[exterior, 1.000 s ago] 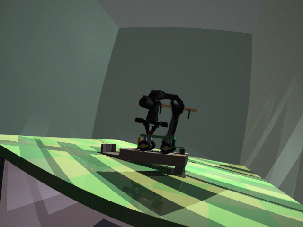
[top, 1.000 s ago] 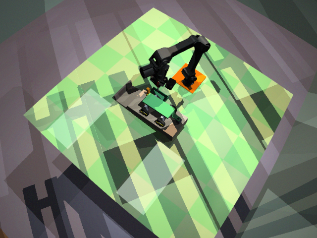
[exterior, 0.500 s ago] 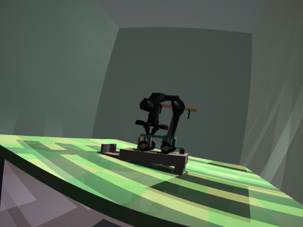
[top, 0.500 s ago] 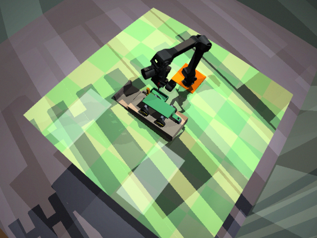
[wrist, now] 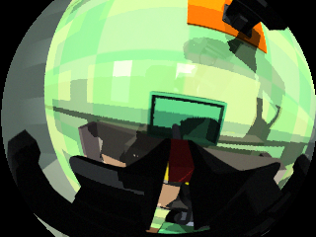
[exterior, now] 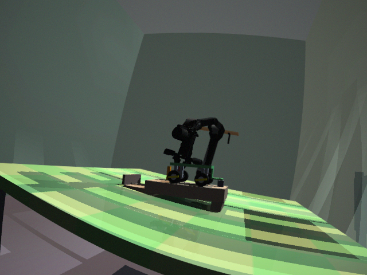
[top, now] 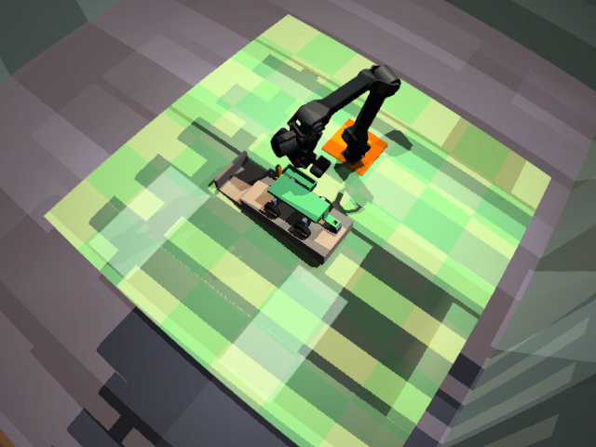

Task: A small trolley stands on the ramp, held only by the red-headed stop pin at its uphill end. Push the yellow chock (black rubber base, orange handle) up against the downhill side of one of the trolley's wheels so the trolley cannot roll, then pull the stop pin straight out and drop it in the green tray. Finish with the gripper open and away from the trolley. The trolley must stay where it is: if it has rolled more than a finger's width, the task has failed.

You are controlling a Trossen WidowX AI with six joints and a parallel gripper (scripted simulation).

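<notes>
My gripper tip is now 6 cm short of the yellow chock, 1 cm to the right of it and 1 cm above it. Also, from my gripper tip: green-decked trolley (9 cm ahead, 12 cm to the left, 2 cm above); then red-headed stop pin (right at my gripper tip); then ramp (9 cm ahead, 12 cm to the left, 5 cm below).
</notes>
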